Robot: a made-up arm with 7 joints.
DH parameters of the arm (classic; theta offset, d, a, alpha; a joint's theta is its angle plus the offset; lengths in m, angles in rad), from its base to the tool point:
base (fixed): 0 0 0 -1.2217
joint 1: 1.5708 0 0 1.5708
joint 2: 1.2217 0 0 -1.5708
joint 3: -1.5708 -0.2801 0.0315 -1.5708
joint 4: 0 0 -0.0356 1.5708
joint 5: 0 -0.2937 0 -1.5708
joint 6: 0 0 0 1.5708
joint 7: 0 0 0 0
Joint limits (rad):
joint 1: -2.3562..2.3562
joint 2: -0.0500..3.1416
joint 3: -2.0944..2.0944
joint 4: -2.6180..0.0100
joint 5: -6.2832..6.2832
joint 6: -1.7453..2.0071
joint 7: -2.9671..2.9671
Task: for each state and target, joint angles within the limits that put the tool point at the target. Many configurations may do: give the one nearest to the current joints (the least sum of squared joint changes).
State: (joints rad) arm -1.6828 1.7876 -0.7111 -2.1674 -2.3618 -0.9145 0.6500
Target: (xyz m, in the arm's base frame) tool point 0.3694 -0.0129 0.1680
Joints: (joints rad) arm -1.5155 1.3100 -0.9748 -1.8162 -2.3618 -0.9145 0.6500
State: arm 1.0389 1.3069 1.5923 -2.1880 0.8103 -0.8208 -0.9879
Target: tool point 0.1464 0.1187 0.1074
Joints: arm 1.0982 1.3784 1.5098 -2.6058 0.8103 -0.8208 -0.9879
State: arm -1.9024 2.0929 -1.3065 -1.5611 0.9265 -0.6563 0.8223
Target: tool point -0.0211 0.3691 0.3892
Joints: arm -2.3544 1.9736 -0.7719 -0.9901 0.9265 -0.6563 0.8223
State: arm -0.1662 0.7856 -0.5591 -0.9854 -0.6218 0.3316 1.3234
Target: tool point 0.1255 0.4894 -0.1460
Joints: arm 0.2705 1.7479 -0.7434 -1.0863 -0.6218 0.3316 1.3234
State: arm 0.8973 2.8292 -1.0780 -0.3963 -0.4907 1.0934 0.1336
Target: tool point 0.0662 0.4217 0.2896
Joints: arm 0.6159 2.7906 -1.6399 -1.1671 -0.4907 1.0934 0.1336
